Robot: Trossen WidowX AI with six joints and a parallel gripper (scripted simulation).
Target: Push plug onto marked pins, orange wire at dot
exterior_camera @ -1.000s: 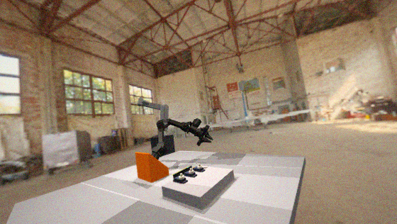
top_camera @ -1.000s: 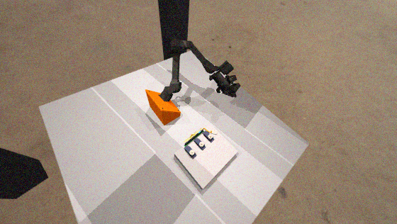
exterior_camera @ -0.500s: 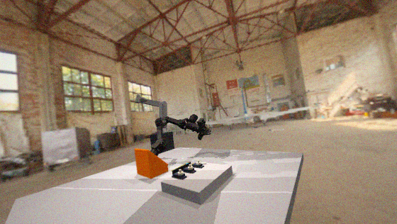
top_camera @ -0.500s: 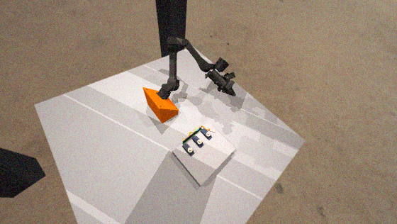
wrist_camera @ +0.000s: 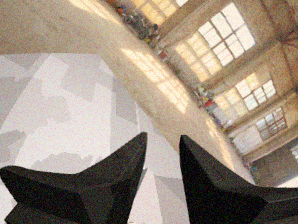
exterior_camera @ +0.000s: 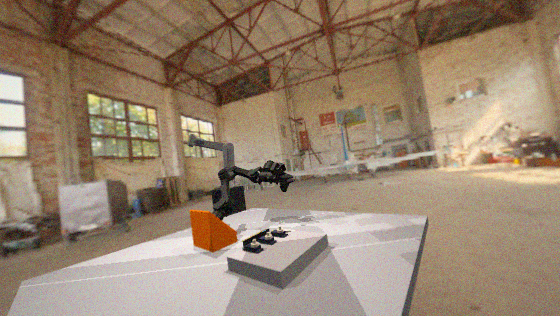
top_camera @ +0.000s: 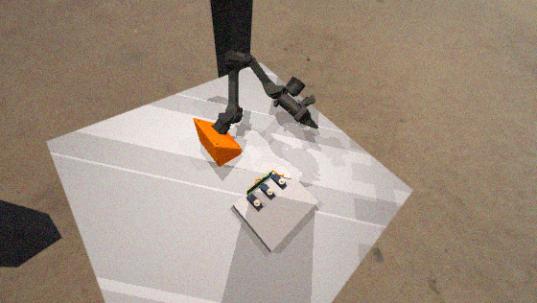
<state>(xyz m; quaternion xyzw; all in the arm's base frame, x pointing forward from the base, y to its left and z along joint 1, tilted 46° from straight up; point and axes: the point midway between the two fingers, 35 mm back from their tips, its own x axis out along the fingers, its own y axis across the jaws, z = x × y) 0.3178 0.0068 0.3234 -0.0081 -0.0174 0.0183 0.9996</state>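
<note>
Right now my gripper tip is 28 cm to the left of the pin row, 20 cm above it and 5 cm past it. Also, from my gripper tip: grey printed holder (29 cm to the right, 24 cm below, 11 cm ahead).
</note>
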